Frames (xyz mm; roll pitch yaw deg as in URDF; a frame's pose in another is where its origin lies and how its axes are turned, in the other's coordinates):
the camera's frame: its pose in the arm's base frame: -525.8 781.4 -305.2 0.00 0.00 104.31
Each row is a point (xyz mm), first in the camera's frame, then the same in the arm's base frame.
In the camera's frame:
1: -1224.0 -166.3 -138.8
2: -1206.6 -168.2 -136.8
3: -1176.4 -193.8 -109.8
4: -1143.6 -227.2 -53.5
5: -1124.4 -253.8 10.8
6: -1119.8 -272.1 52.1
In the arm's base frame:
1: -62.1 -363.5 -444.0
2: -64.6 -346.2 -442.0
3: -47.2 -310.6 -415.0
4: -23.0 -270.6 -358.7
5: -2.0 -245.4 -294.4
6: 14.6 -236.4 -253.1

